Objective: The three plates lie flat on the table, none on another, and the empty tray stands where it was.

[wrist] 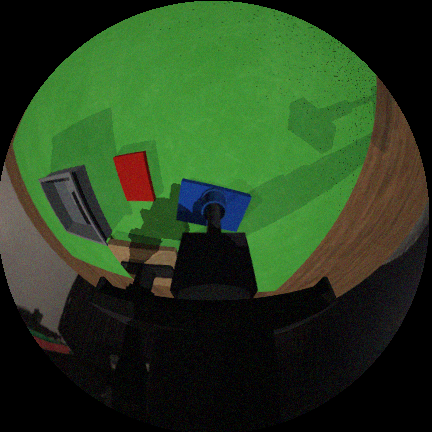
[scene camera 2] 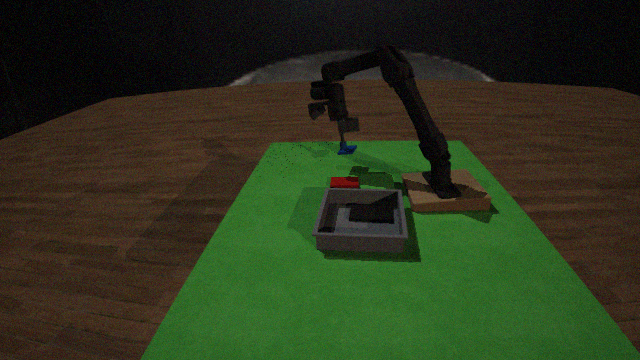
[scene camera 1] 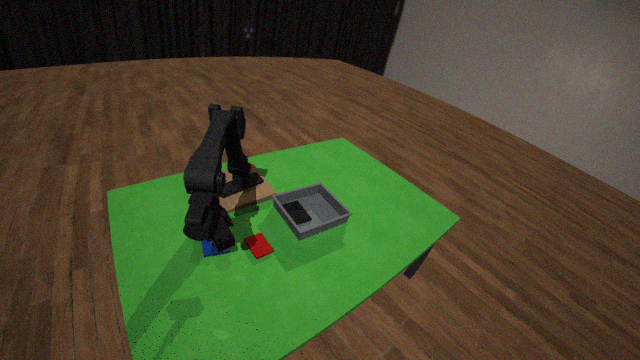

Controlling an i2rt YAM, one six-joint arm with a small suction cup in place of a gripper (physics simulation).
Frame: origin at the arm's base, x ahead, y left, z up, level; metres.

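Seen in the pictures: hand, tool point: (wrist: 213, 195) (scene camera 2: 344, 151) (scene camera 1: 217, 250); arm's base, link origin: (wrist: 147, 268) (scene camera 2: 440, 184) (scene camera 1: 240, 185).
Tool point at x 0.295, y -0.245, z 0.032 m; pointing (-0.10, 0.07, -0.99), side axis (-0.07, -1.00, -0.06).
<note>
Offsets run from my tool point to a thing's top centre. Level surfaces: height alone.
My suction cup (scene camera 2: 343, 143) (wrist: 213, 202) sits on the middle of the blue plate @[dz +0.016, dx -0.012, dy +0.003 m] (scene camera 1: 208, 248) (scene camera 2: 348, 150) (wrist: 187, 199) and holds it level, very low over the green mat; I cannot tell whether it touches. The red plate @[dz -0.052, dx +0.010, dy +0.146 m] (scene camera 1: 258, 245) (scene camera 2: 344, 182) (wrist: 134, 176) lies flat on the mat just beside it, between it and the grey tray @[dz -0.011, dx -0.019, dy +0.412 m] (scene camera 1: 313, 232) (scene camera 2: 360, 243) (wrist: 62, 174). The black plate @[dz -0.049, dx -0.052, dy +0.360 m] (scene camera 1: 296, 211) (scene camera 2: 371, 213) lies flat inside the tray. In scene camera 1 the arm hides the cup and part of the blue plate.
The arm stands on a wooden base board (scene camera 1: 250, 196) (scene camera 2: 447, 206) next to the tray. The green mat @[dz -0.061 m] (scene camera 1: 358, 178) (scene camera 2: 268, 291) covers a small table on a wooden floor (scene camera 1: 492, 201); its edges drop off on all sides.
</note>
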